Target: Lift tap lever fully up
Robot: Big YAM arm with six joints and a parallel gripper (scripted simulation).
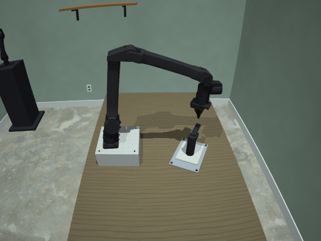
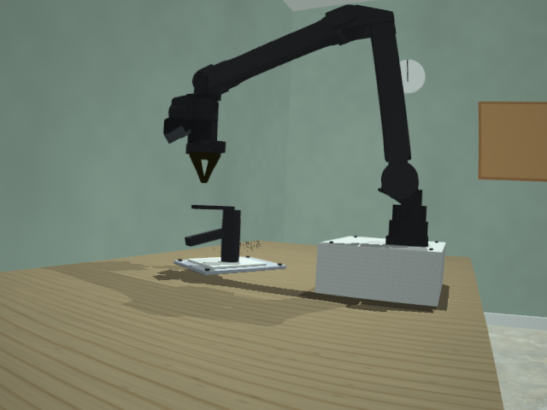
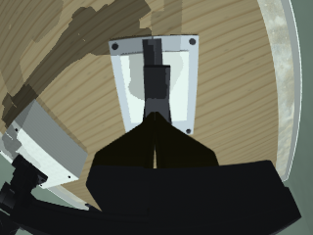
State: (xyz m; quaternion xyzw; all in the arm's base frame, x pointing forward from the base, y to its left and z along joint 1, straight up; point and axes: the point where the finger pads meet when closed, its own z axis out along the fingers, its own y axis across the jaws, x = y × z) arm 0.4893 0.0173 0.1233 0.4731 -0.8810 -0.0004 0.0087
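Now: hand 7 cm above the lever, 3 cm to the left of it and 2 cm past it. Also, from my hand: black tap: 12 cm below, 5 cm to the right, 3 cm behind.
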